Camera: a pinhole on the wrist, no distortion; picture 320 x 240 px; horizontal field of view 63.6 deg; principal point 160.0 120.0 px. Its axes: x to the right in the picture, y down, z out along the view. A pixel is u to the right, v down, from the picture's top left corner.
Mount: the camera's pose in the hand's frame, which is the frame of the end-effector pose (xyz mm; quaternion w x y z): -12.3 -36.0 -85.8 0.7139 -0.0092 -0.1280 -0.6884
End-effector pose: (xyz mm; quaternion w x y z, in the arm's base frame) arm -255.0 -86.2 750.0 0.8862 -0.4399 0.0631 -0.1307
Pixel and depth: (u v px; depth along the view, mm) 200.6 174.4 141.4
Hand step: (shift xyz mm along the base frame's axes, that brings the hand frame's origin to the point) 2.2 30.7 59.8
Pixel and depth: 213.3 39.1 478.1
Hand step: -153.9 323.2 263.8
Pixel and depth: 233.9 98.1 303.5
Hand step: -45.4 155.8 184.9
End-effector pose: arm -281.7 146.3 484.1 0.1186 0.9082 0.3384 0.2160
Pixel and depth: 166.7 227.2 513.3
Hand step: 320.1 -1.3 -337.6
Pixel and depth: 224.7 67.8 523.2
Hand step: 24.9 -112.1 -465.5
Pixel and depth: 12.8 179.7 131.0
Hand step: 46.4 -53.6 -6.3
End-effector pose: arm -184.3 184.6 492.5 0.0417 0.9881 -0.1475 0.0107
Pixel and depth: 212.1 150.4 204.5
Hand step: -9.8 30.7 -127.1
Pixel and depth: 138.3 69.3 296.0
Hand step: -125.6 -20.4 -186.2
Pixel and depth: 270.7 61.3 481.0
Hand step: -141.0 168.9 -419.1
